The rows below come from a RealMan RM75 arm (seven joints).
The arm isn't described. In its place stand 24 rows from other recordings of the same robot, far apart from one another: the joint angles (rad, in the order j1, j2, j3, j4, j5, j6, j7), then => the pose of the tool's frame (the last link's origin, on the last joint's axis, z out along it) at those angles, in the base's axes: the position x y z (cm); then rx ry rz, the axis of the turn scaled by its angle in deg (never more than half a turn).
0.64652, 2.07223, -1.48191, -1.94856, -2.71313, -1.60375, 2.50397 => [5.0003, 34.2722, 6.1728, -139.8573, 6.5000, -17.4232]
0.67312, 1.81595, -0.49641, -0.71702, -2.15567, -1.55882, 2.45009 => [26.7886, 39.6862, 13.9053, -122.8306, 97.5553, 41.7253]
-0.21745, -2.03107, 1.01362, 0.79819, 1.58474, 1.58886, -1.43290 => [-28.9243, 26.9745, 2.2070, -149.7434, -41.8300, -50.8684]
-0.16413, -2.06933, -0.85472, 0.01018, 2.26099, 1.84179, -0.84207 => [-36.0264, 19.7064, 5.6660, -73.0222, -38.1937, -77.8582]
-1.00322, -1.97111, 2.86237, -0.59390, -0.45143, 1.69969, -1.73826 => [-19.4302, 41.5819, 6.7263, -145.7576, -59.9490, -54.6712]
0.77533, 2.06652, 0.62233, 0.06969, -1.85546, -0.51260, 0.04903 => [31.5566, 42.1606, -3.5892, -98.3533, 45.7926, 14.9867]
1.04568, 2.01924, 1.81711, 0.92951, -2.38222, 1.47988, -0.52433 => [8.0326, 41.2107, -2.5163, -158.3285, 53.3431, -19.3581]
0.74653, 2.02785, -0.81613, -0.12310, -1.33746, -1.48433, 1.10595 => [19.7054, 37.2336, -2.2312, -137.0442, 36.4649, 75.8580]
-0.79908, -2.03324, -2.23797, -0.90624, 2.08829, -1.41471, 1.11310 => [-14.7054, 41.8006, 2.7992, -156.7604, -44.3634, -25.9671]
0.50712, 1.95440, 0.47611, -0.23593, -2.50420, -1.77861, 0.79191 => [31.2563, 29.4540, 4.8804, -123.5512, 23.2401, 63.1894]
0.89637, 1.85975, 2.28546, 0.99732, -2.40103, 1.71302, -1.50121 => [15.7182, 42.1130, 10.7613, -165.3011, 2.5989, -10.9483]
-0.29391, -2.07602, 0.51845, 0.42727, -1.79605, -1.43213, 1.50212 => [-34.3868, 29.4571, 5.5879, -93.5814, -74.6037, -81.9874]
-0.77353, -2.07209, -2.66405, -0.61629, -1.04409, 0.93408, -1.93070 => [-25.3215, 45.0778, 4.1132, -114.3673, -68.8999, -39.8290]
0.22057, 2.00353, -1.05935, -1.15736, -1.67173, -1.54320, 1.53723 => [25.0054, 29.7807, 6.2624, -153.5657, 22.7802, 35.9110]
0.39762, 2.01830, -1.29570, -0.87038, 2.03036, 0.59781, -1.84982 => [25.8070, 41.6566, 5.4109, -110.5889, 36.6114, 37.4654]
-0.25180, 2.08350, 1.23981, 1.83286, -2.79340, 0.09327, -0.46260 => [17.4629, 29.0023, 5.2507, -101.8519, 19.3701, 22.3813]
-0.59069, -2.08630, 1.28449, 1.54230, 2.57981, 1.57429, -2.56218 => [-14.8926, 36.3806, 3.7882, -144.5612, -46.8644, 16.2257]
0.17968, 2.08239, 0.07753, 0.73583, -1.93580, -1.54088, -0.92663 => [21.7506, 19.0072, -9.4798, -96.1827, -7.6925, 34.5993]
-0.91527, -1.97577, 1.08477, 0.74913, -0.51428, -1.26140, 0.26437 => [-20.3537, 44.0297, 1.6199, -122.1875, -87.9512, 12.1299]
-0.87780, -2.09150, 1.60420, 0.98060, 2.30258, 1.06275, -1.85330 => [-9.4716, 39.9986, -8.5679, -162.4071, 16.4719, 16.4618]
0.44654, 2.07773, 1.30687, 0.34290, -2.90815, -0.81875, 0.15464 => [30.5035, 36.7186, -3.3175, -102.6827, 30.3890, 31.8293]
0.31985, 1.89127, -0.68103, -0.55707, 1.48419, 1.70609, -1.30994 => [32.3879, 28.3494, 8.8474, -132.1229, 76.9943, 64.2348]
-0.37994, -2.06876, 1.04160, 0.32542, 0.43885, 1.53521, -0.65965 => [-28.7846, 32.6849, 7.9639, -84.8434, -17.8209, -73.6626]
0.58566, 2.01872, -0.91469, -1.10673, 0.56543, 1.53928, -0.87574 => [26.8053, 36.4942, 6.1478, -141.7662, 66.9424, -14.2336]
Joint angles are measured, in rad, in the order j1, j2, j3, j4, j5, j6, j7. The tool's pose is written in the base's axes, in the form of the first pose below.
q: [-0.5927, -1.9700, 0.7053, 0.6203, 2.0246, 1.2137, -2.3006]
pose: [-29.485, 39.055, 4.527, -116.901, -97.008, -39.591]
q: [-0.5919, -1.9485, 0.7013, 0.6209, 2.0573, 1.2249, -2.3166]
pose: [-30.110, 38.969, 5.339, -116.667, -97.282, -36.968]
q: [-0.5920, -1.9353, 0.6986, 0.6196, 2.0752, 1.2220, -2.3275]
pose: [-30.549, 39.016, 5.888, -115.876, -97.391, -35.521]
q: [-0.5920, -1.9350, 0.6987, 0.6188, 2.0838, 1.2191, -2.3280]
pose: [-30.679, 38.982, 5.856, -115.810, -97.394, -34.828]
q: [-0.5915, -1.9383, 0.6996, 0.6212, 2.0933, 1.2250, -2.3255]
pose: [-30.669, 38.841, 5.652, -116.474, -97.377, -34.111]
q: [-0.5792, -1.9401, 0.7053, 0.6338, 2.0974, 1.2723, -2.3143]
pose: [-30.589, 38.090, 5.451, -119.270, -97.580, -33.329]
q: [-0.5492, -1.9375, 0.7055, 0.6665, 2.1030, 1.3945, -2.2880]
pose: [-30.432, 36.286, 5.571, -125.543, -97.868, -32.421]
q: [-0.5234, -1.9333, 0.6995, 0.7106, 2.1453, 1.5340, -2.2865]
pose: [-30.365, 34.228, 5.911, -131.887, -99.505, -29.079]
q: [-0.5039, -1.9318, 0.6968, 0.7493, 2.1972, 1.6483, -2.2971]
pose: [-30.445, 32.383, 6.153, -136.541, -102.070, -24.541]
